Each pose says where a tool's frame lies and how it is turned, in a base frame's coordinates. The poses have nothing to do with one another.
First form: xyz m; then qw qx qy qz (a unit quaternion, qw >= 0).
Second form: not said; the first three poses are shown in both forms.
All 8 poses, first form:
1: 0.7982, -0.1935, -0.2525, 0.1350, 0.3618, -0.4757, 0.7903
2: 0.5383, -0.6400, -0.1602, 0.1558, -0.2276, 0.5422, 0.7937
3: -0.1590, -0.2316, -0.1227, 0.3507, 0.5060, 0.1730, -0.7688
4: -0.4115, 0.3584, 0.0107, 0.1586, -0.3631, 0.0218, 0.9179
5: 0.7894, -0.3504, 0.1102, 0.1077, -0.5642, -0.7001, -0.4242
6: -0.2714, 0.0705, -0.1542, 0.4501, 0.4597, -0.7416, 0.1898
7: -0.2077, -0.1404, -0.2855, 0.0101, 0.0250, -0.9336, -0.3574
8: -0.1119, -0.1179, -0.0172, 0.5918, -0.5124, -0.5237, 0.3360
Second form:
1: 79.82, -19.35, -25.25, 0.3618, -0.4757, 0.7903, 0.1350
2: 53.83, -64.00, -16.02, -0.2276, 0.5422, 0.7937, 0.1558
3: -15.90, -23.16, -12.27, 0.5060, 0.1730, -0.7688, 0.3507
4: -41.15, 35.84, 1.07, -0.3631, 0.0218, 0.9179, 0.1586
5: 78.94, -35.04, 11.02, -0.5642, -0.7001, -0.4242, 0.1077
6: -27.14, 7.05, -15.42, 0.4597, -0.7416, 0.1898, 0.4501
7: -20.77, -14.04, -28.55, 0.0250, -0.9336, -0.3574, 0.0101
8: -11.19, -11.79, -1.72, -0.5124, -0.5237, 0.3360, 0.5918
